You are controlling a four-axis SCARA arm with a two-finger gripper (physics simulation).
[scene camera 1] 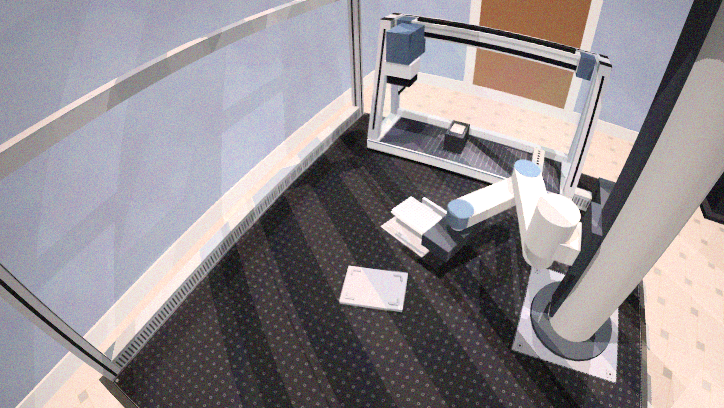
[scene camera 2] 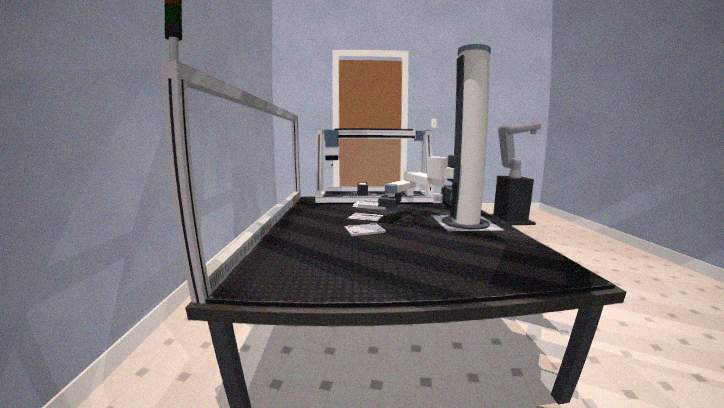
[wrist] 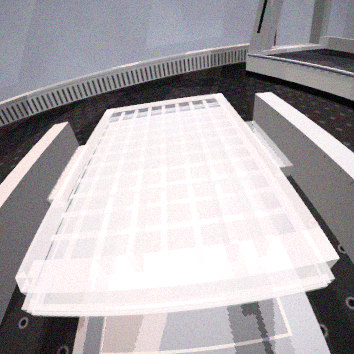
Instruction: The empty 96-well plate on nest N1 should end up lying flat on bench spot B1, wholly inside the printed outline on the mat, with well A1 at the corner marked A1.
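Frame: origin at the arm's base, x ahead, y right, z down, level; millimetres.
Seen in the pictures: gripper, fingertip midpoint: [scene camera 1: 410, 209] [scene camera 2: 361, 203] [wrist: 162, 122]; arm's base at its link origin: [scene camera 1: 569, 321] [scene camera 2: 465, 224].
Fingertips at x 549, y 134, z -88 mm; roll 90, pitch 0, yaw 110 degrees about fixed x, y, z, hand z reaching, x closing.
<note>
Offsets run from my fingertips to a thing's top centre. "*": to the spot under its first point.
The clear-white 96-well plate @[dx -24, dy -9, dz -1 mm] [scene camera 1: 418, 214] [scene camera 2: 365, 203] [wrist: 175, 185] is level between the fingers of my gripper [scene camera 1: 412, 211] [wrist: 162, 122]. The gripper is shut on its two long sides. The plate hangs above the mat, apart from the pale printed bench spot @[* dx -7, dy -52, dz +72 mm] [scene camera 1: 404, 238] [scene camera 2: 365, 216] [wrist: 200, 330], which lies partly under it in scene camera 1. In the wrist view a cream outline and a dark mark show on the spot below the plate's near edge; the A1 lettering is not readable. The white nest @[dx -6, dy -252, dz +57 mm] [scene camera 1: 373, 287] [scene camera 2: 365, 230] with corner brackets stands nearer the cameras, without a plate.
A gantry frame [scene camera 1: 372, 145] [scene camera 2: 354, 199] stands behind, with a black block @[* dx -30, dy +381, dz -33 mm] [scene camera 1: 456, 139] [scene camera 2: 362, 189] on its deck. The arm's column [scene camera 1: 597, 299] [scene camera 2: 472, 152] rises on the right. A transparent guard with a slotted base rail [scene camera 1: 202, 276] [wrist: 165, 67] runs along the left edge.
</note>
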